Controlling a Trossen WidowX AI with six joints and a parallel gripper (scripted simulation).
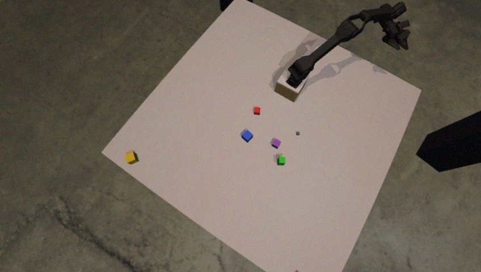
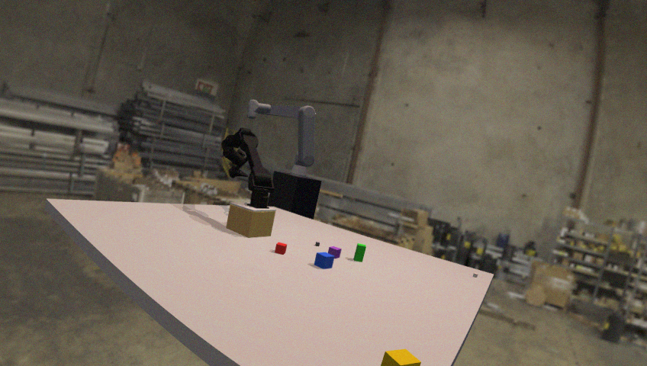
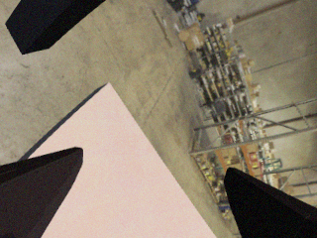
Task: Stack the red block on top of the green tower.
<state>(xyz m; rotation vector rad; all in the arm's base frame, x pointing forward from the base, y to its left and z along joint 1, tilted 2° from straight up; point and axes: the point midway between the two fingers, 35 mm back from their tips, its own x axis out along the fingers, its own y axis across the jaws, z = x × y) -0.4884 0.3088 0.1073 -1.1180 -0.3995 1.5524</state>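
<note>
Now: gripper tip 710 mm short of the red block, 400 mm to the left of it and 180 mm above it. Also, from my gripper tip: tiny grey cube 660 mm ahead, 190 mm below, 150 mm to the right; then blue block 860 mm ahead, 340 mm to the right, 180 mm below; then purple block 790 mm ahead, 200 mm to the right, 180 mm below.
</note>
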